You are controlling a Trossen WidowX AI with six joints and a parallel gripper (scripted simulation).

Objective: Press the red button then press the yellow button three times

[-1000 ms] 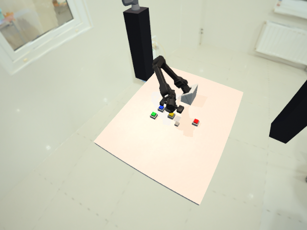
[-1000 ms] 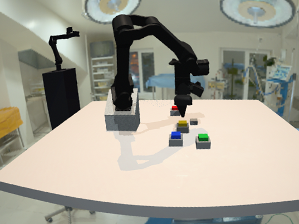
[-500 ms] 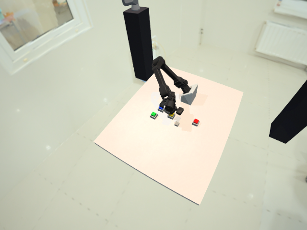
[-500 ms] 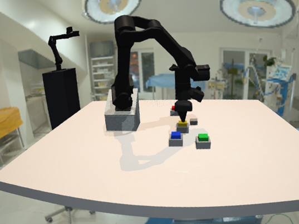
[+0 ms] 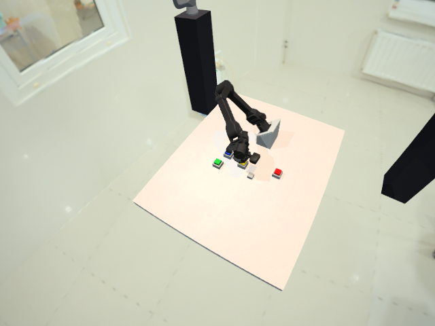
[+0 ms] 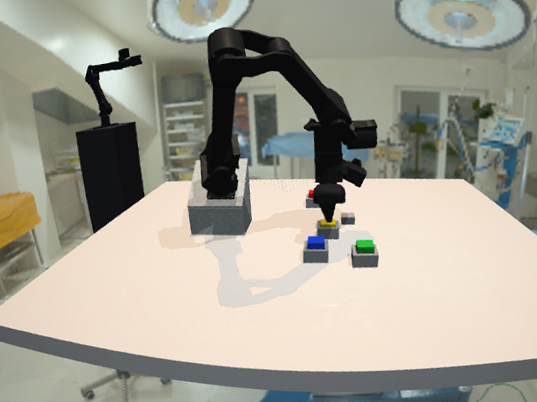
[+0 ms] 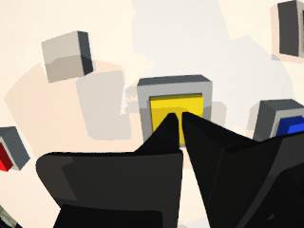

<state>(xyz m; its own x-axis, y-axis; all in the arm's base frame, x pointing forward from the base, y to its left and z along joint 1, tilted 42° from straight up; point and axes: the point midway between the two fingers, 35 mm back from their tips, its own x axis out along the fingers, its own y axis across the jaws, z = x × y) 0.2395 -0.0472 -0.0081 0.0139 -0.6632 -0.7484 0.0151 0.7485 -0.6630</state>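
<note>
My gripper tip is 10 mm above the yellow button. From my gripper tip the other things lie so: small grey block 50 mm ahead, 80 mm to the left, 20 mm below; then blue button 30 mm behind, 110 mm to the right; then green button 70 mm ahead, 130 mm to the right.
</note>
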